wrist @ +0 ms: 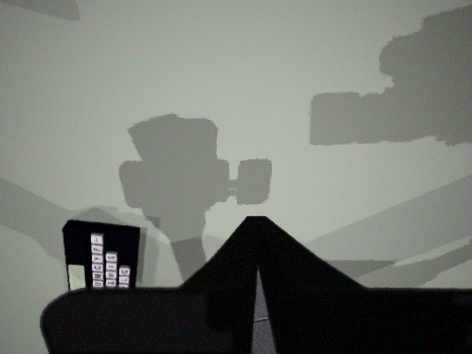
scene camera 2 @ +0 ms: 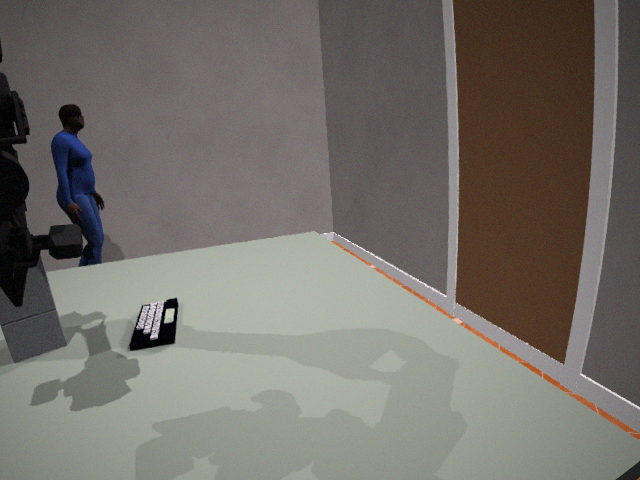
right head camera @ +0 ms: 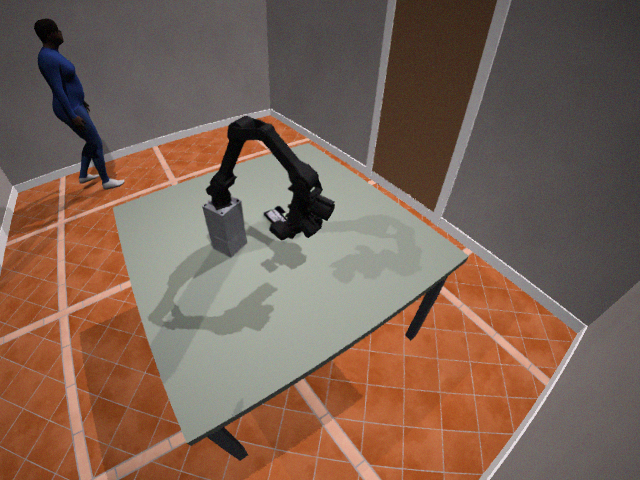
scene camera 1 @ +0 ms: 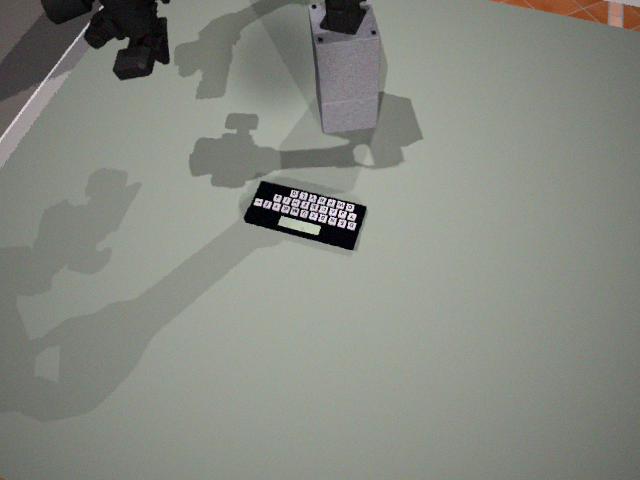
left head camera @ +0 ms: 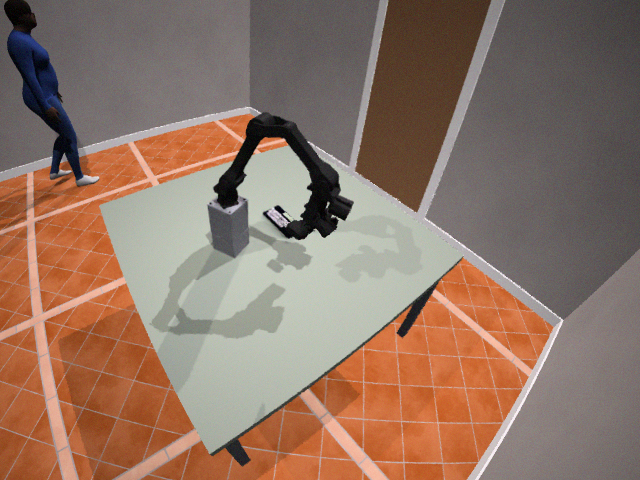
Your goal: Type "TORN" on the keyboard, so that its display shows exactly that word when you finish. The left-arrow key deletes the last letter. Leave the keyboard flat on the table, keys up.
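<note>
The black keyboard (left head camera: 275, 215) (right head camera: 273, 214) (scene camera 1: 305, 209) (scene camera 2: 149, 322) (wrist: 102, 260) lies flat on the table, with white keys up. Its pale green display (scene camera 1: 299, 225) (scene camera 2: 169, 315) (wrist: 76, 276) shows no letters that I can read. The left-arrow key (scene camera 1: 258, 202) (wrist: 96, 239) is at one end of a key row. Most letters are too small to read surely. My gripper (wrist: 255, 225) is shut and empty, fingertips together. It hangs above the table, off to the side of the keyboard's arrow-key end, not touching it. In the wrist view its body hides the rest of the keyboard.
The grey pedestal (left head camera: 228, 227) (right head camera: 225, 227) (scene camera 1: 347, 77) (scene camera 2: 33, 328) under the arm stands near the keyboard on the green table (left head camera: 310, 310) (right head camera: 289, 320) (scene camera 1: 413, 335) (scene camera 2: 248, 289). Arm shadows lie across the table. A person in blue (left head camera: 38, 82) (right head camera: 64, 85) (scene camera 2: 74, 165) stands beyond it.
</note>
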